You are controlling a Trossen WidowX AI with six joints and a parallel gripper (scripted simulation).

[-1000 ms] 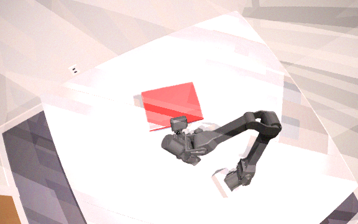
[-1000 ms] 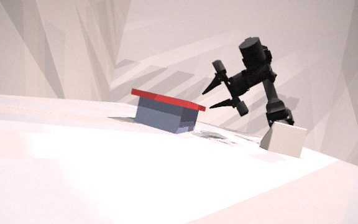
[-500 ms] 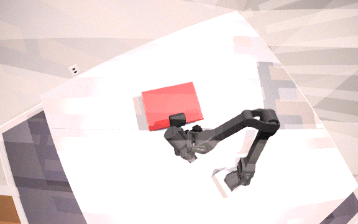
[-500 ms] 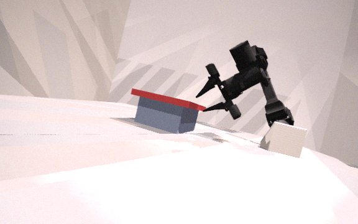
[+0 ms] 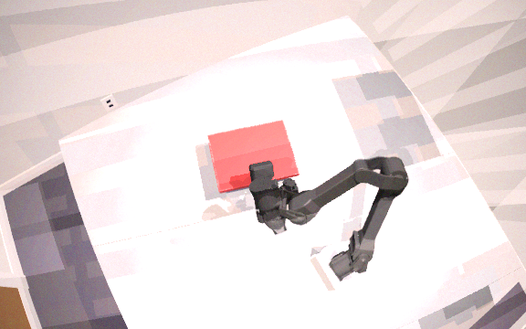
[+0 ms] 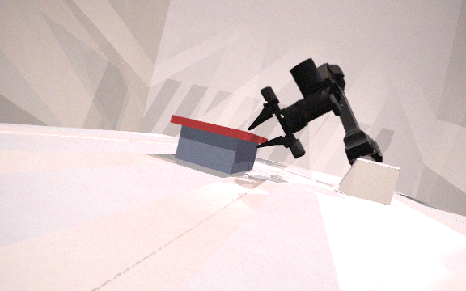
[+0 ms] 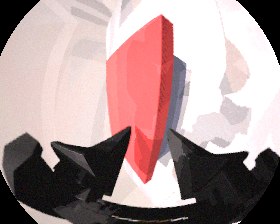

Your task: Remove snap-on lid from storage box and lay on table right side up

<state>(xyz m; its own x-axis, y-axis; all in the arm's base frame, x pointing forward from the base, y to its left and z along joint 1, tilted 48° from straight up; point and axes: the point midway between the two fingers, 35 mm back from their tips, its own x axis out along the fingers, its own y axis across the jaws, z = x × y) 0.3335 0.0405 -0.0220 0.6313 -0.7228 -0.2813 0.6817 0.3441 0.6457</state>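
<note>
The red lid lies 7 cm ahead of my gripper tip and 3 cm to the right of it. From my gripper tip the other things lie so: blue-grey storage box 7 cm ahead, 3 cm to the right, 4 cm below.
</note>
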